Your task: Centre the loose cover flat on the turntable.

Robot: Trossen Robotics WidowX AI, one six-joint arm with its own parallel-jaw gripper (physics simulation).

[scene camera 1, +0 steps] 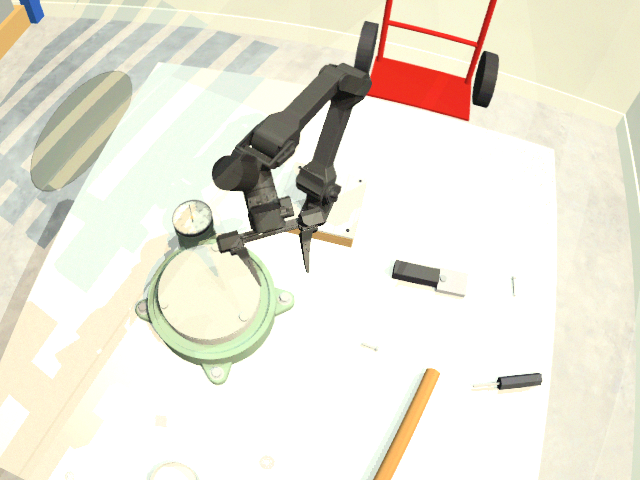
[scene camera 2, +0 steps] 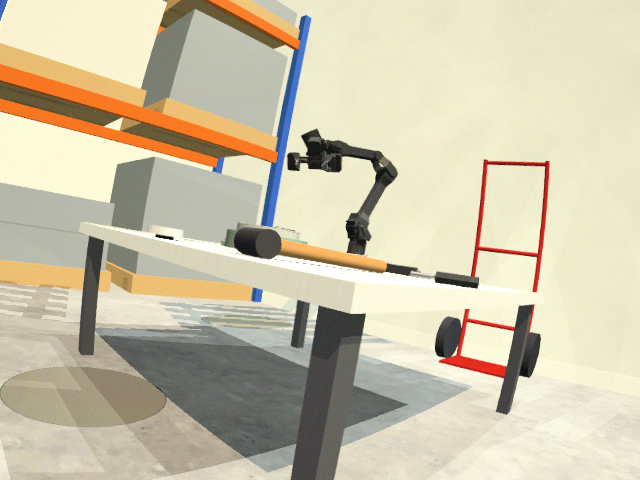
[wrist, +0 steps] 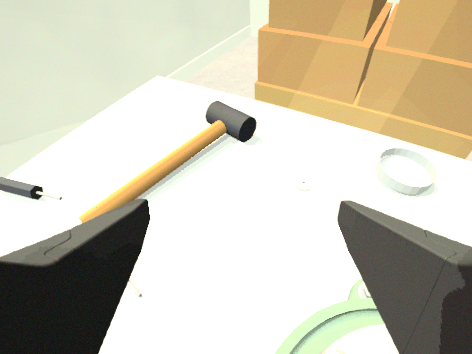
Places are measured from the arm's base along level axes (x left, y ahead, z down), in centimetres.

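Pixels of known places: gripper, fingertip midpoint: (scene camera 1: 284,279) (scene camera 2: 308,167) (wrist: 244,209); arm's base, origin of the base link: (scene camera 1: 317,206).
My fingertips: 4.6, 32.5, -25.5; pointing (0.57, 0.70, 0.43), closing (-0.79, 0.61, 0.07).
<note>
For each thing: its top centre in the pictures, then the offset to it from my fingertips, as dx, dy, dz. "spot": a spot on its surface instead.
- turntable, surface spot: (wrist: 312,322) (scene camera 1: 252,340) spot: -5.4, +4.9, +23.5
- loose cover, middle of its top: (scene camera 1: 207,288) (scene camera 2: 269,225) -18.1, -1.0, +20.0
- dial gauge, surface spot: (scene camera 1: 192,219) spot: -28.6, -14.9, +19.4
- mallet, middle of its top: (scene camera 1: 399,448) (wrist: 168,147) (scene camera 2: 323,239) +31.0, +16.9, +23.4
- black-handled tool, middle of its top: (scene camera 1: 432,274) (scene camera 2: 410,266) +26.4, -25.8, +26.6
- screwdriver, middle of its top: (scene camera 1: 509,380) (scene camera 2: 445,272) (wrist: 25,186) +51.5, -6.1, +26.7
- shallow pale ring dish, middle of its top: (wrist: 407,165) (scene camera 2: 165,227) -8.7, +41.2, +26.4
The turntable (scene camera 1: 248,347) (wrist: 312,322) is a round green base with bolted lugs, on the table's left side in scene view 1. The loose cover (scene camera 1: 206,297) (wrist: 362,341) is a pale round disc with small studs. It lies on the turntable, with a wider green strip showing at the front and right than at the back; its exact centring and tilt are hard to judge. Part of the cover (scene camera 2: 288,233) shows behind the mallet in scene view 2. My gripper (scene camera 1: 284,277) (scene camera 2: 314,162) (wrist: 244,209) is open and empty, high above the table, near the turntable's back right.
A dial gauge (scene camera 1: 192,219) stands behind the turntable. A mallet (scene camera 1: 408,426) (scene camera 2: 330,254) (wrist: 160,170), a black-handled tool (scene camera 1: 416,273), a screwdriver (scene camera 1: 519,381) (wrist: 20,188) and small screws lie to the right. A shallow pale ring dish (wrist: 405,189) stands near the front edge.
</note>
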